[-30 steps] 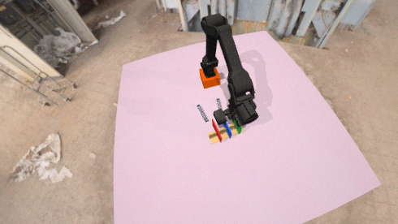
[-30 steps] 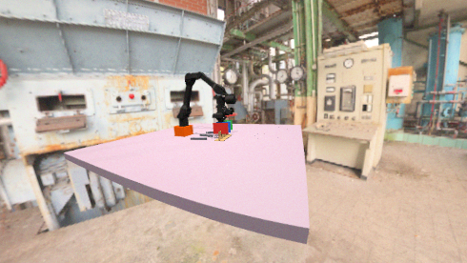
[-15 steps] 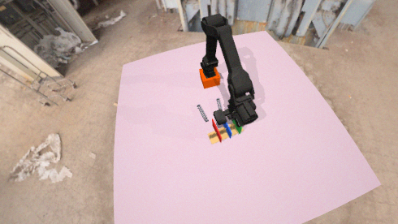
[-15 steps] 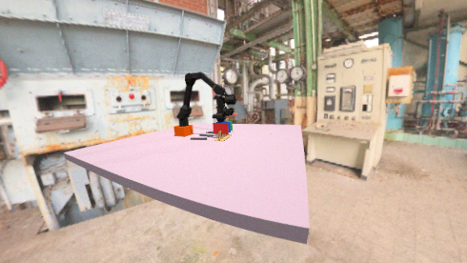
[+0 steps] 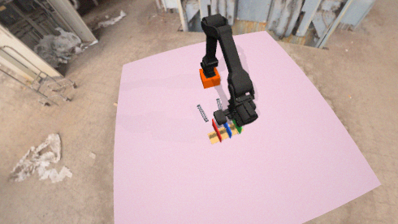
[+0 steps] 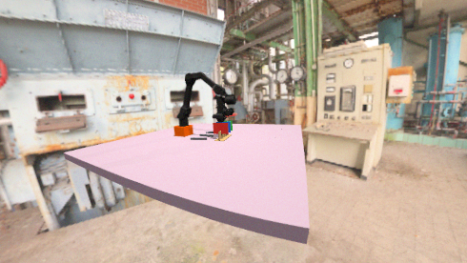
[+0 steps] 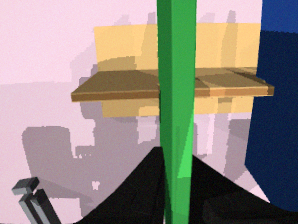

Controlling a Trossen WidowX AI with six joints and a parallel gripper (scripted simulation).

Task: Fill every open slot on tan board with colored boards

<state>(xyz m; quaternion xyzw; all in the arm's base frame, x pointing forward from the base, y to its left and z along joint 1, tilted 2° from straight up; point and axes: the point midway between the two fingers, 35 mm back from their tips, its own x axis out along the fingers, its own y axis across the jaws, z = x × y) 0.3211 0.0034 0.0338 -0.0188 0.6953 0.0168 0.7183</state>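
My gripper tip is now 3 cm short of the green board. From my gripper tip the other things lie so: blue board (3 cm ahead, 5 cm to the right); tan board (3 cm ahead, 5 cm to the right, 3 cm below); red board (3 cm ahead, 10 cm to the right).
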